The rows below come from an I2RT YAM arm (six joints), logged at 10 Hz.
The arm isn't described. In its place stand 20 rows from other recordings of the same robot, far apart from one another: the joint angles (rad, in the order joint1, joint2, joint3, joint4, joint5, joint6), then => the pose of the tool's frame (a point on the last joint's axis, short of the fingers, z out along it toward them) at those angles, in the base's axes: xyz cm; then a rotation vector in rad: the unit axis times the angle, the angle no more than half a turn.
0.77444, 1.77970, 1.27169, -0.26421, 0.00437, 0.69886 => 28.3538, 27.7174, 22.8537, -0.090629, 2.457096, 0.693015
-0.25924, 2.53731, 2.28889, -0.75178, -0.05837, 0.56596 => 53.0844, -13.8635, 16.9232, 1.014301, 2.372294, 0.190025
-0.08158, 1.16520, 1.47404, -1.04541, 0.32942, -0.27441 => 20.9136, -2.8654, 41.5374, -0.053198, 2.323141, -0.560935
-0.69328, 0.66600, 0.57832, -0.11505, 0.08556, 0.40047 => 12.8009, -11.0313, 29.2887, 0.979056, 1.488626, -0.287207
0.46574, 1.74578, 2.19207, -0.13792, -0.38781, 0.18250 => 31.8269, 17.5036, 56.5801, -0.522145, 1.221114, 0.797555
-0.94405, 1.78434, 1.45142, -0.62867, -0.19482, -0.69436 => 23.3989, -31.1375, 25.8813, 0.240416, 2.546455, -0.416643
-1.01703, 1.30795, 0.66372, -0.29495, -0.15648, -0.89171 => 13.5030, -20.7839, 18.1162, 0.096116, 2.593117, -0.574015
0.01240, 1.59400, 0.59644, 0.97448, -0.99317, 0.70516 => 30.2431, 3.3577, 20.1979, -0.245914, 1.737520, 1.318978
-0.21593, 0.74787, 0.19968, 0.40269, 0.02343, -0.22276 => 17.1002, -3.8363, 20.0682, 0.011595, 1.728380, -0.344740
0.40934, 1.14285, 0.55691, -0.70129, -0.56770, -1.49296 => 15.4622, 8.7949, 16.8344, -2.158775, 1.408288, 0.454114
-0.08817, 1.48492, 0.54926, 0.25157, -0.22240, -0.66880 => 27.4893, -1.6417, 14.6194, -0.753890, 2.109111, -0.160408
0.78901, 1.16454, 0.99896, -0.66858, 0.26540, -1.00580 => 17.5721, 16.3742, 29.4551, -1.802931, 1.596867, -0.419599
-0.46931, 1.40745, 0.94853, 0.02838, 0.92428, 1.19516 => 26.3659, -16.5561, 27.9414, 1.677679, 0.768267, -0.418445
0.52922, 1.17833, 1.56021, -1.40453, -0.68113, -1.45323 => 14.1463, 10.8707, 41.7647, -2.073227, 1.080050, 0.446393
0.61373, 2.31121, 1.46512, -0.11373, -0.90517, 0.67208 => 36.0328, 28.8098, 8.6109, 0.327445, -2.649091, -1.525628
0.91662, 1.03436, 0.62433, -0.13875, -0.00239, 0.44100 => 13.8179, 18.0339, 24.0607, -0.526158, 2.164313, 0.786176
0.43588, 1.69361, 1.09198, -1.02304, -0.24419, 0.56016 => 25.2395, 12.7050, 17.7925, -0.193896, -2.958449, -0.281446
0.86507, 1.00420, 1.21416, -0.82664, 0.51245, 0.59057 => 13.7223, 13.4125, 38.5252, -0.005615, 2.114379, 0.310614
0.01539, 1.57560, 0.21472, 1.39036, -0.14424, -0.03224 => 24.0078, 0.8813, 15.3599, -0.151047, 1.535016, 0.097775
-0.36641, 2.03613, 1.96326, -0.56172, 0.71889, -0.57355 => 42.8859, -18.9681, 33.1681, 0.196236, 2.325783, -1.293246
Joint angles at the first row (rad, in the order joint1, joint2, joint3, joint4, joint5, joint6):
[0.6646 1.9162 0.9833 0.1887 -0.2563 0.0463]
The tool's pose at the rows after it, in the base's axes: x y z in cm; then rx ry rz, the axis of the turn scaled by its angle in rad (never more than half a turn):
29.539, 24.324, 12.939, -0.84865, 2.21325, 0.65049
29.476, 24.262, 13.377, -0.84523, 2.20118, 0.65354
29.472, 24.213, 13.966, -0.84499, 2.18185, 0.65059
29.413, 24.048, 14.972, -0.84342, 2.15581, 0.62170
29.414, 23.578, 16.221, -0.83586, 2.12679, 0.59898
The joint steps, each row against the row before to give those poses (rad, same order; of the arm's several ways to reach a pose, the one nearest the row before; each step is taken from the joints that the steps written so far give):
[0.0007 -0.0075 -0.0030 0.0015 0.0000 0.0005]
[-0.0003 -0.0142 -0.0031 0.0013 -0.0001 0.0008]
[-0.0006 -0.0163 -0.0001 0.0006 0.0031 -0.0053]
[-0.0004 -0.0305 0.0001 -0.0101 0.0227 -0.0149]
[-0.0086 -0.0398 -0.0023 -0.0124 0.0141 -0.0150]

